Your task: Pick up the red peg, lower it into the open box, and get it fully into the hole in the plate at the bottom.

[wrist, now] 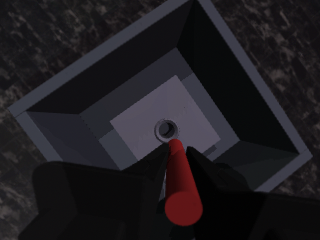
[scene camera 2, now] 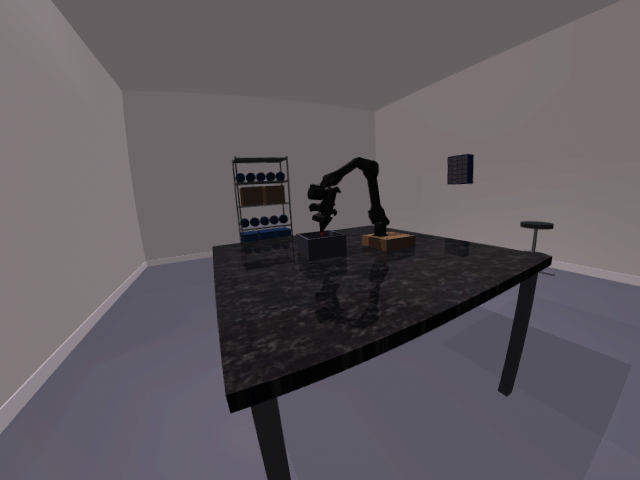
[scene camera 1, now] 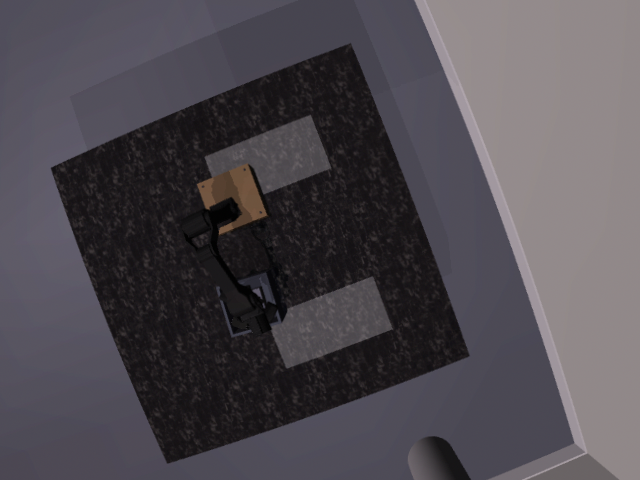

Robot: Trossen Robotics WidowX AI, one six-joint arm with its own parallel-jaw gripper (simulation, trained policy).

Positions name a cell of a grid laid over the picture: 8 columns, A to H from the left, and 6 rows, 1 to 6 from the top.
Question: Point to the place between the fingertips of my gripper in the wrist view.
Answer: E4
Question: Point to a grey box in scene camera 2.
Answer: At D4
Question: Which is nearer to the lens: the red peg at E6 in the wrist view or the pale plate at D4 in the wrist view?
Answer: The red peg.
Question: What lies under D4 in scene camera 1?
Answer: A grey box.
